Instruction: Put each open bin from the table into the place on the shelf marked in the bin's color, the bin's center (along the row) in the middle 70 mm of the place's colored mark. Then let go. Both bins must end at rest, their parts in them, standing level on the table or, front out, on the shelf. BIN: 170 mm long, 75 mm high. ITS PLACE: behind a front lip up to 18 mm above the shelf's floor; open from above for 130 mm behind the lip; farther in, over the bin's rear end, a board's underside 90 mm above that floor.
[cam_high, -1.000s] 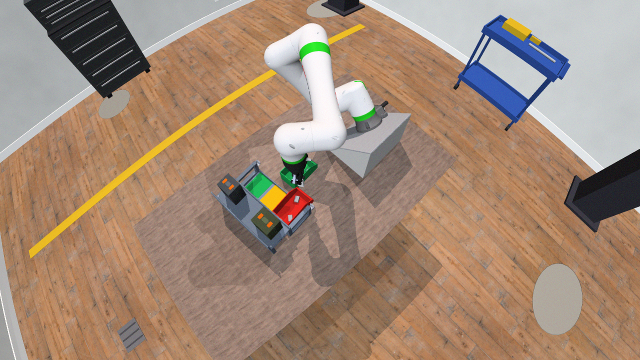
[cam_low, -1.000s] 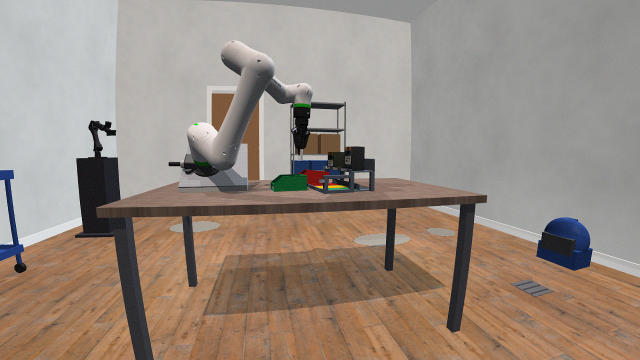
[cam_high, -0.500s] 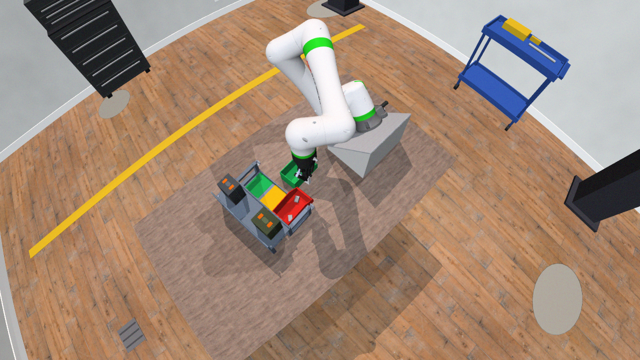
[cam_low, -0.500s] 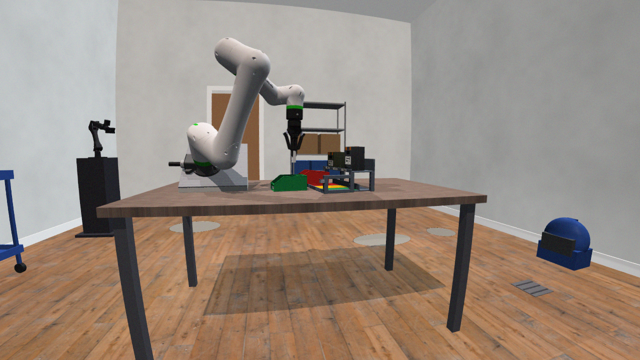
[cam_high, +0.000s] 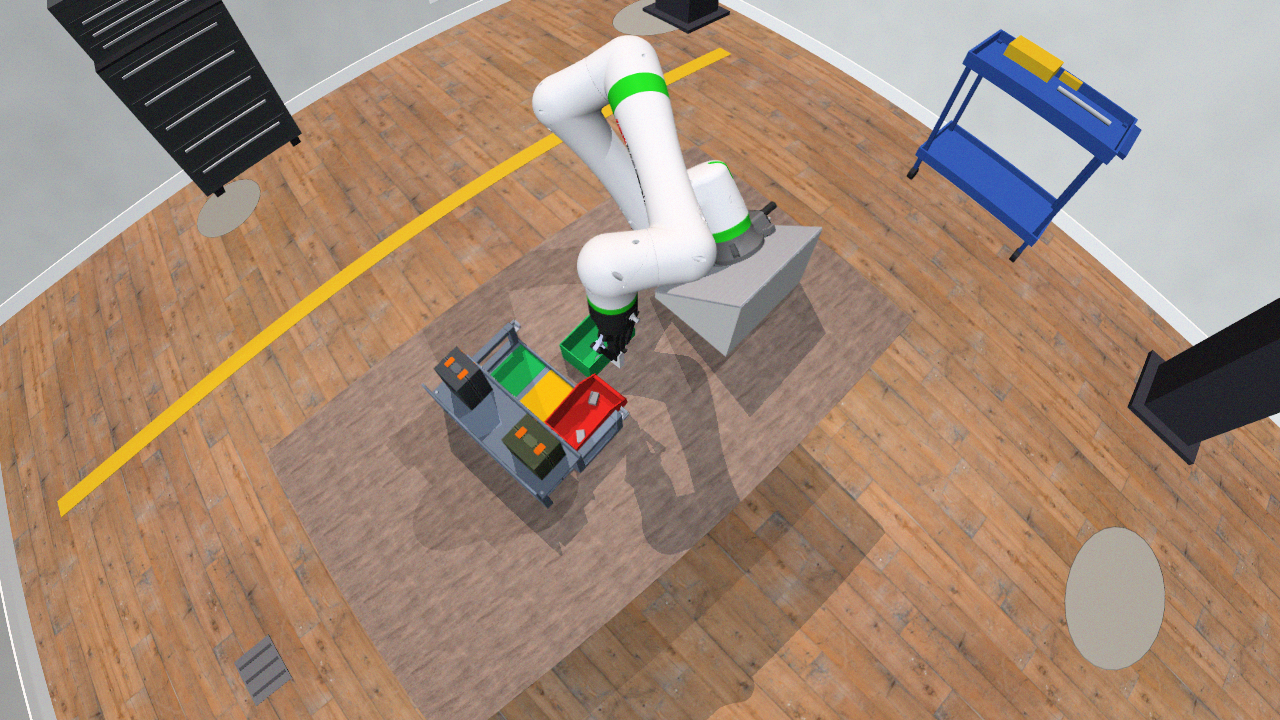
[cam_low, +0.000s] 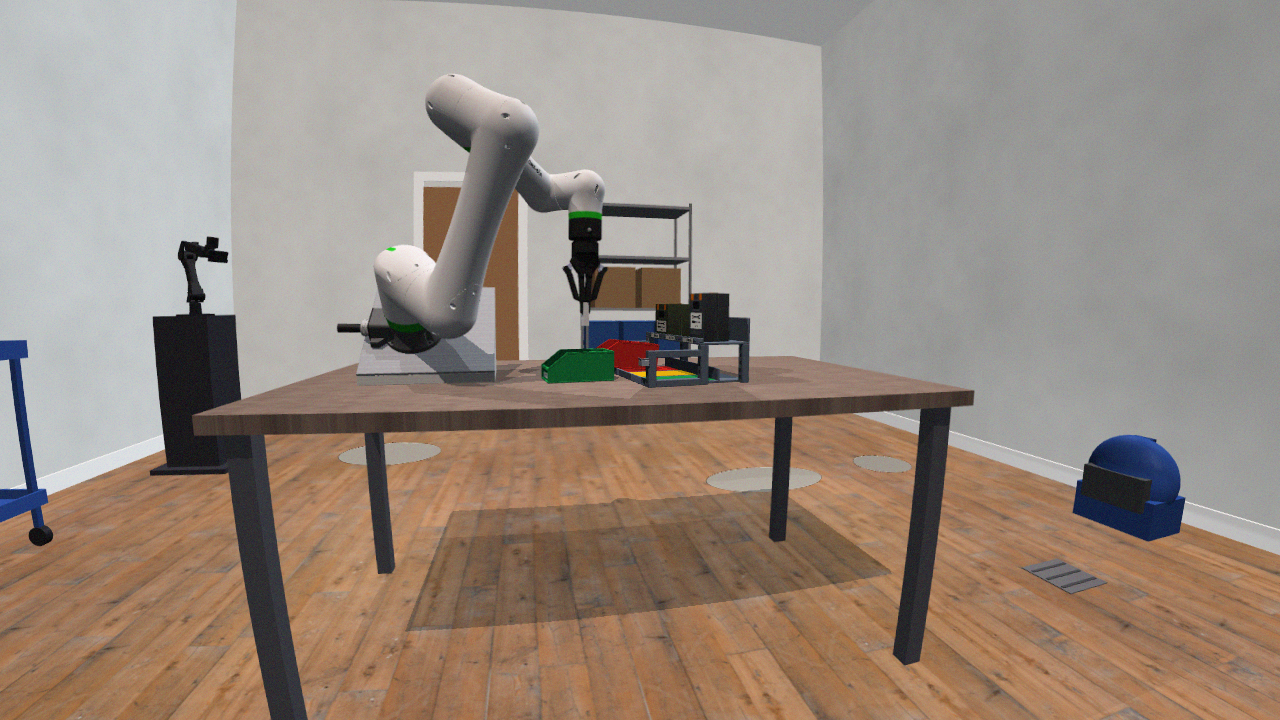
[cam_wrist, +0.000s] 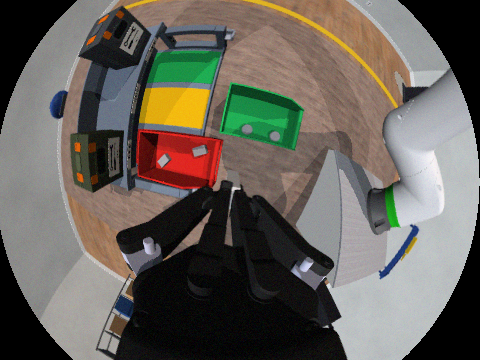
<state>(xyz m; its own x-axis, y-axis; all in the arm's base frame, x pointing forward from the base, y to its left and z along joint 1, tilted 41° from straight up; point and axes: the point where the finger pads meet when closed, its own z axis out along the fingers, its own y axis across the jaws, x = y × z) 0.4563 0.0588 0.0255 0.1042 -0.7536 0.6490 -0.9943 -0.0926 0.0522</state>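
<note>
Right now my hand is 12 cm short of the red bin, 1 cm to the right of it and 12 cm above it. From my hand the other things lie so: green bin 4 cm behind, 12 cm to the right, 13 cm below.
</note>
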